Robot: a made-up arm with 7 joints. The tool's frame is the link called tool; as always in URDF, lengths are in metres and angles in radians.
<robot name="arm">
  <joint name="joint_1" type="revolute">
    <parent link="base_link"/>
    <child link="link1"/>
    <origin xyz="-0.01 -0.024 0.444" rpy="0 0 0"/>
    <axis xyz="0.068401 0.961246 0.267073"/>
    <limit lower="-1.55" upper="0.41" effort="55" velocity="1.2"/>
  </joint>
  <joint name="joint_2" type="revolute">
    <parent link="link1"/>
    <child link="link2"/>
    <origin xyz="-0.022 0.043 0.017" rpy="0 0 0"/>
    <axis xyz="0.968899 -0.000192 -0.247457"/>
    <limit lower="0.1" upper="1.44" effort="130" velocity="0.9"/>
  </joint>
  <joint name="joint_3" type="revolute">
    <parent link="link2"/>
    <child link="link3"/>
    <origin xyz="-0.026 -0.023 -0.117" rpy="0 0 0"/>
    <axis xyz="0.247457 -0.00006 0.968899"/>
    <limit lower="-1.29" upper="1.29" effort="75" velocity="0.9"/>
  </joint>
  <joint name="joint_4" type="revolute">
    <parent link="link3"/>
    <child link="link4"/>
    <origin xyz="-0.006 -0.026 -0.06" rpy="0 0 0"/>
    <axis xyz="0.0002 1 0.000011"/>
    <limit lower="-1.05" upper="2.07" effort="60" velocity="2.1"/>
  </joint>
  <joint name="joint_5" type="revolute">
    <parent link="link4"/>
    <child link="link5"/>
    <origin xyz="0.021 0.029 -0.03" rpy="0 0 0"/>
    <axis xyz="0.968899 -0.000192 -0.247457"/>
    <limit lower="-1.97" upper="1.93" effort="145" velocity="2.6"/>
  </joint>
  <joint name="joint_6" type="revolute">
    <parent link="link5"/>
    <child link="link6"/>
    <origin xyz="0.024 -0.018 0.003" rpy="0 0 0"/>
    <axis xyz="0.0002 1 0.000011"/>
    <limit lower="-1.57" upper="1.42" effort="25" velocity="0.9"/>
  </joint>
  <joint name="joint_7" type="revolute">
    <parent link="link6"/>
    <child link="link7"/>
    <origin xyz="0.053 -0.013 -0.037" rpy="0 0 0"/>
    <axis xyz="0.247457 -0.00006 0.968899"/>
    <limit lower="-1.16" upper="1.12" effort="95" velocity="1.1"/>
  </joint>
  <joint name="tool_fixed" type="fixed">
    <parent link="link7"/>
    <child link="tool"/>
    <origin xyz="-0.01 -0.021 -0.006" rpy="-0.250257 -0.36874 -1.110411"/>
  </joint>
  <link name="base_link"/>
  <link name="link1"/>
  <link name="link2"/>
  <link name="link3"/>
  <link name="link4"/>
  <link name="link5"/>
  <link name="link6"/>
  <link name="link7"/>
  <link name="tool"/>
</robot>
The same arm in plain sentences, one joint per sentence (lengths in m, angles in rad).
The arm has seven revolute joints in a row. What follows holds with every joint at zero, and every direction is one of the base frame's. The first joint sits 0.0100 m along -x and 0.0240 m along -y and 0.4440 m along +z from the base frame's origin and turns about the direction (0.068403, 0.961235, 0.26711), from -1.5500 to 0.4100 rad. The second joint sits 0.0220 m along -x and 0.0430 m along +y and 0.0170 m along +z from the first joint and turns about the direction (0.968889, -0.0002, -0.247497), from 0.1000 to 1.4400 rad. The third joint sits 0.0260 m along -x and 0.0230 m along -y and 0.1170 m along -z from the second joint and turns about the direction (0.247497, -0.0001, 0.968889), from -1.2900 to 1.2900 rad. The fourth joint sits 0.0060 m along -x and 0.0260 m along -y and 0.0600 m along -z from the third joint and turns about the direction (0.0002, 1, 0), from -1.0500 to 2.0700 rad. The fifth joint sits 0.0210 m along +x and 0.0290 m along +y and 0.0300 m along -z from the fourth joint and turns about the direction (0.968889, -0.0002, -0.247497), from -1.9700 to 1.9300 rad. The sixth joint sits 0.0240 m along +x and 0.0180 m along -y and 0.0030 m along +z from the fifth joint and turns about the direction (0.0002, 1, 0), from -1.5700 to 1.4200 rad. The seventh joint sits 0.0530 m along +x and 0.0130 m along -y and 0.0370 m along -z from the sixth joint and turns about the direction (0.247497, -0.0001, 0.968889), from -1.1600 to 1.1200 rad. The tool frame, which is the frame that the pose is given for, sits 0.0100 m along -x and 0.0210 m along -y and 0.0060 m along -z from the seventh joint; its axes are the base frame's turned by roll -0.2503, pitch -0.3687 and yaw -1.1104 rad (as in URDF: about the fixed x, then y, then z).
